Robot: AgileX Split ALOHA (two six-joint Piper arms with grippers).
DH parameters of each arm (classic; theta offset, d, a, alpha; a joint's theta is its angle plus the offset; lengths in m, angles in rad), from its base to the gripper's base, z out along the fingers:
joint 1: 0 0.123 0 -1.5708
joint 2: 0.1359 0 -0.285 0
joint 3: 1.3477 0 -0.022 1.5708
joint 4: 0 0.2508 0 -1.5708
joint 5: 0 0 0.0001 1.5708
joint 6: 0 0.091 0 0
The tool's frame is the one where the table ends.
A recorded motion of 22 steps. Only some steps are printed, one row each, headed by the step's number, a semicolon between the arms.
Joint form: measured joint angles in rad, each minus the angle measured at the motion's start. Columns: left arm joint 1, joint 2, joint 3, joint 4, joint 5, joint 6; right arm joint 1, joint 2, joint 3, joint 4, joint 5, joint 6.
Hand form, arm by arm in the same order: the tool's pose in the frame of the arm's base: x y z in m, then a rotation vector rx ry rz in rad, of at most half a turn. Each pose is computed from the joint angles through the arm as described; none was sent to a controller.
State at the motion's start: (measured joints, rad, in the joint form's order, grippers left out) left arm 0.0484 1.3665 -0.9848 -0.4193 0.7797 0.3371; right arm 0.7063 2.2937 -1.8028 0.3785 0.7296 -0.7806
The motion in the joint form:
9: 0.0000 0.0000 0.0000 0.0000 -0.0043 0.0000; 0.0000 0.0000 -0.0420 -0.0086 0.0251 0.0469
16: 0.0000 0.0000 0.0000 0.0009 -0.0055 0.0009; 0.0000 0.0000 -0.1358 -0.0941 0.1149 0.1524
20: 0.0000 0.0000 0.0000 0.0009 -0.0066 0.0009; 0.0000 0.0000 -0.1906 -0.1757 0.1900 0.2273
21: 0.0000 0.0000 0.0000 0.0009 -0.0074 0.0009; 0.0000 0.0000 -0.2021 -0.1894 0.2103 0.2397
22: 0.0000 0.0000 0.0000 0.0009 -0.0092 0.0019; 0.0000 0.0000 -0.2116 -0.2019 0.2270 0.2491
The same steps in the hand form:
9: 0.2731 -0.0128 0.2810 0.0795 2.5663 -0.3453; 0.3653 0.3413 0.1632 -1.5313 2.1736 0.4137
16: 0.2731 -0.0127 0.2810 0.0810 2.5653 -0.3434; 0.3713 0.3419 0.1850 -1.5032 2.2102 0.3686
20: 0.2732 -0.0126 0.2811 0.0807 2.5644 -0.3428; 0.3742 0.3384 0.1967 -1.4962 2.2532 0.3010
21: 0.2733 -0.0126 0.2811 0.0804 2.5637 -0.3425; 0.3744 0.3376 0.1990 -1.4978 2.2645 0.2889
22: 0.2734 -0.0126 0.2812 0.0811 2.5619 -0.3412; 0.3746 0.3368 0.2010 -1.5001 2.2728 0.2767

